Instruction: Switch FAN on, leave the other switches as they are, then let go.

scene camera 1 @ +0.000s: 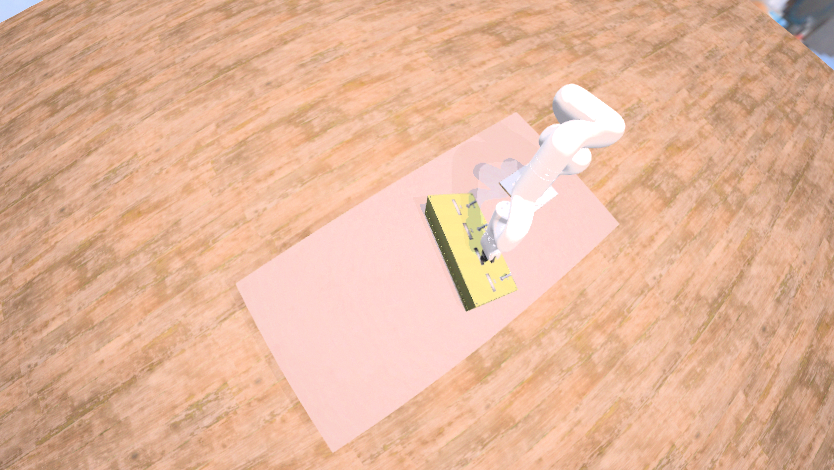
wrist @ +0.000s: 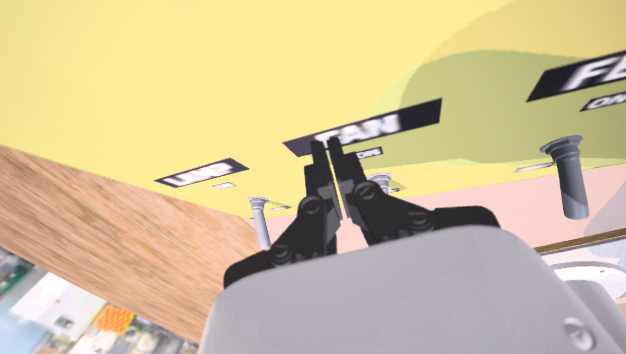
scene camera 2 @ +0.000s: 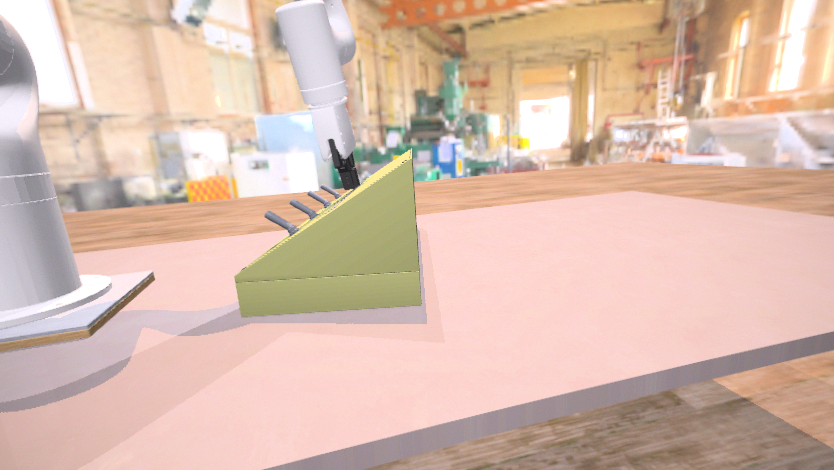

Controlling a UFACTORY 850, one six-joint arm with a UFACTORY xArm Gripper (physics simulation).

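Observation:
The yellow sloped switch box [scene camera 1: 458, 245] [scene camera 2: 361, 245] [wrist: 200, 75] carries a row of grey levers. The FAN label [wrist: 385, 125] lies behind my fingertips in the wrist view, with a small ON tag [wrist: 370, 153] beneath. The FAN switch [wrist: 381, 179] is mostly hidden behind my right finger there. In scene camera 2 it appears as the third lever [scene camera 2: 318, 198] from the near end, leaning down the slope like the others. My gripper [scene camera 1: 483, 259] [scene camera 2: 353, 185] [wrist: 329, 156] is shut and empty, its tips close to the face, upslope of the FAN lever. Contact cannot be told.
The LAMP switch [wrist: 259, 220] stands left of my fingers in the wrist view, under the LAMP label [wrist: 202, 173]. Another lever [wrist: 570, 180] stands right, under a cut-off label starting FL [wrist: 590, 75]. The box rests on a pink mat [scene camera 1: 361, 326] [scene camera 2: 554, 280].

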